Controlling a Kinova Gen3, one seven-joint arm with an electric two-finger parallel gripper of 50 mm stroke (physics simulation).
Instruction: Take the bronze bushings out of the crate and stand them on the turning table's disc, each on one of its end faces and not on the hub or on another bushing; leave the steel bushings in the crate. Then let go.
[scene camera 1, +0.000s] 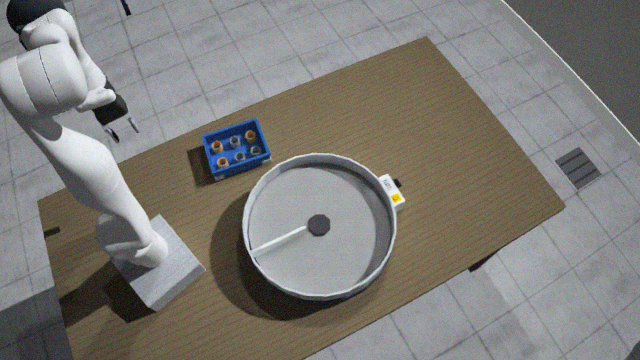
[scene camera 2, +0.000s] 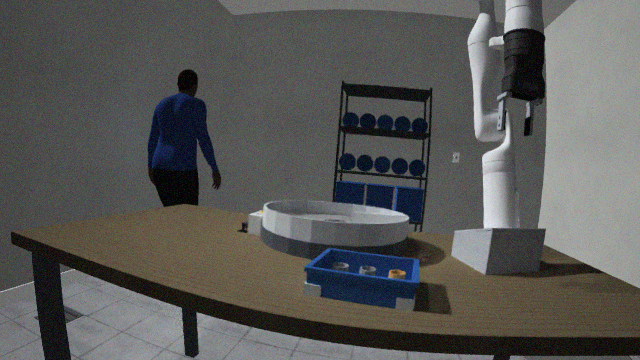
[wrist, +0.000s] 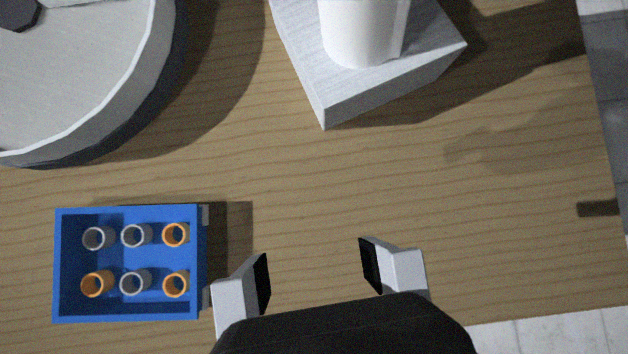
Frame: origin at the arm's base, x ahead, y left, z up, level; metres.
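Where they show: gripper, between the fingertips: (scene camera 1: 127, 134) (scene camera 2: 514, 133) (wrist: 315, 265); arm's base, origin of its link: (scene camera 1: 151, 250) (scene camera 2: 500, 229) (wrist: 360, 36).
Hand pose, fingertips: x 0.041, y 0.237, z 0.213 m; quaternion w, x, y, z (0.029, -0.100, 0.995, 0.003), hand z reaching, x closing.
Things, the pixels of their top centre, and the offset from my fingertips. "spot": a spot on its surface instead.
- blue crate, centre of its top: (wrist: 124, 263) (scene camera 2: 367, 263) (scene camera 1: 235, 144) 0.250 m ahead, 0.056 m left, 0.260 m down
- bronze bushing, centre of its top: (wrist: 173, 235) (scene camera 2: 397, 272) (scene camera 1: 222, 161) 0.198 m ahead, 0.019 m left, 0.280 m down
- turning table's disc, centre of its top: (wrist: 13, 7) (scene camera 1: 319, 224) (scene camera 2: 335, 221) 0.425 m ahead, 0.278 m right, 0.249 m down
- white bar, a spot on its surface: (scene camera 1: 280, 241) spot: 0.308 m ahead, 0.304 m right, 0.226 m down
- dark hub, centre of its top: (wrist: 13, 7) (scene camera 1: 319, 224) 0.425 m ahead, 0.278 m right, 0.249 m down
- white box, centre of its top: (scene camera 1: 390, 189) (scene camera 2: 260, 213) 0.655 m ahead, 0.235 m right, 0.252 m down
My gripper (scene camera 1: 125, 134) (scene camera 2: 514, 130) (wrist: 315, 265) is open and empty, high above the table, off to one side of the blue crate (scene camera 1: 240, 169) (scene camera 2: 360, 291) (wrist: 56, 265). In the wrist view, a bronze bushing (scene camera 1: 222, 166) (scene camera 2: 397, 277) (wrist: 186, 235) stands top right in the crate, a second one (scene camera 1: 216, 151) (wrist: 186, 284) bottom right, a third one (scene camera 1: 251, 140) (wrist: 108, 281) bottom left. Steel bushings (wrist: 108, 238) (wrist: 146, 235) (wrist: 146, 281) stand in the other three places. The turning table's disc (scene camera 1: 300, 190) (wrist: 75, 75) bears no bushing where it shows.
A high round wall (scene camera 1: 320, 298) (scene camera 2: 330, 234) surrounds the disc. A white bar (scene camera 1: 280, 241) runs from the wall to the dark hub (scene camera 1: 319, 225). A white box (scene camera 1: 392, 192) sits outside the wall. The arm's base block (scene camera 1: 172, 280) (scene camera 2: 515, 250) stands beside it. A person (scene camera 2: 177, 135) stands beyond the table.
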